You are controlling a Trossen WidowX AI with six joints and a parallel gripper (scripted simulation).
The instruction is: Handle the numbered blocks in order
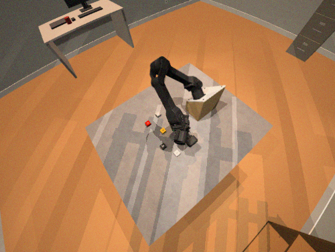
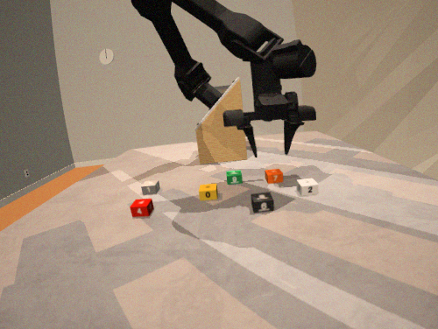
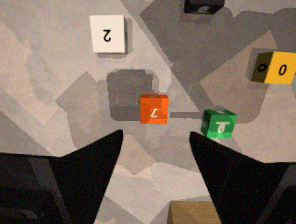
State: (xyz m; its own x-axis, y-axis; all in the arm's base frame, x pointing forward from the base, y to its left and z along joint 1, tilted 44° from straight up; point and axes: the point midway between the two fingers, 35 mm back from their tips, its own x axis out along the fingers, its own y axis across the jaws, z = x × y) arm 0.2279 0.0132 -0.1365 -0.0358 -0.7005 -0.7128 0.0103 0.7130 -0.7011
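Now: gripper tip 1 cm short of the orange block and 4 cm above it. Round my gripper tip: white block: 9 cm ahead, 5 cm to the left, 4 cm below; black block: 13 cm ahead, 4 cm to the right, 4 cm below; green block: 1 cm behind, 8 cm to the right, 4 cm below.
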